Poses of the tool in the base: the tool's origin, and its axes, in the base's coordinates. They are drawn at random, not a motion.
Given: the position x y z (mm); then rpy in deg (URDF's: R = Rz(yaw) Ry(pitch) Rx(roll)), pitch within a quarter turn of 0, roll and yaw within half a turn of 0.
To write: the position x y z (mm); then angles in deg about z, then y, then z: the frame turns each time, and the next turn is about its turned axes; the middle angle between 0 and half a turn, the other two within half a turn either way. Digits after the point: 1 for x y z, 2 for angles.
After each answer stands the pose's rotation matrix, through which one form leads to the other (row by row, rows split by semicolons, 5 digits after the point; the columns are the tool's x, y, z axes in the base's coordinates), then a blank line. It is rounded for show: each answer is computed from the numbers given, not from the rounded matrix.
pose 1, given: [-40.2, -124.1, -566.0, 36.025, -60.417, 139.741]
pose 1, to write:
[-40.2, -124.1, -566.0, -0.36, 66.47, 161.54]
-0.37675 -0.13234 0.91681; 0.31904 -0.94772 -0.00570; 0.86964 0.29035 0.39927

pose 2, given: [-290.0, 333.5, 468.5, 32.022, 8.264, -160.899]
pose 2, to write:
[-290.0, 333.5, 468.5, 122.04, 32.96, 74.68]
-0.93513 0.20543 -0.28867; -0.32384 -0.82610 0.46117; -0.14373 0.52474 0.83904

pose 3, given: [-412.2, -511.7, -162.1, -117.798, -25.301, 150.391]
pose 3, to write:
[-412.2, -511.7, -162.1, -132.31, 114.94, -118.12]
-0.78602 -0.09827 -0.61034; 0.44668 0.59225 -0.67061; 0.42737 -0.79974 -0.42162

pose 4, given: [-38.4, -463.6, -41.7, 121.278, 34.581, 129.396]
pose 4, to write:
[-38.4, -463.6, -41.7, 20.37, 115.31, 51.11]
-0.52254 0.09335 0.84749; 0.63625 0.70438 0.31471; -0.56757 0.70366 -0.42746

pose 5, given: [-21.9, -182.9, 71.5, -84.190, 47.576, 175.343]
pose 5, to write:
[-21.9, -182.9, 71.5, -98.95, 86.08, -42.28]
-0.67238 0.72374 -0.15525; 0.05477 -0.16052 -0.98551; -0.73817 -0.67115 0.06829

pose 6, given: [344.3, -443.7, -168.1, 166.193, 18.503, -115.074]
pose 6, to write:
[344.3, -443.7, -168.1, 102.68, 157.06, 35.49]
-0.40188 -0.91169 -0.08556; -0.85894 0.34294 0.38028; -0.31735 0.22632 -0.92091

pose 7, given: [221.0, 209.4, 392.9, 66.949, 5.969, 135.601]
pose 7, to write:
[221.0, 209.4, 392.9, 48.13, 67.08, 83.52]
-0.71061 -0.34232 0.61470; 0.69586 -0.21281 0.68593; -0.10399 0.91517 0.38943

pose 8, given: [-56.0, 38.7, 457.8, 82.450, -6.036, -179.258]
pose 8, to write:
[-56.0, 38.7, 457.8, 89.94, 82.49, 96.09]
-0.99437 0.10593 0.00098; -0.01288 -0.13003 0.99143; 0.10515 0.98583 0.13066

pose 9, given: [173.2, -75.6, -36.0, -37.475, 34.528, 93.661]
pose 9, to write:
[173.2, -75.6, -36.0, 147.18, 49.17, -41.49]
-0.05261 -0.76998 -0.63590; 0.82217 -0.39483 0.41006; -0.56681 -0.50124 0.65382

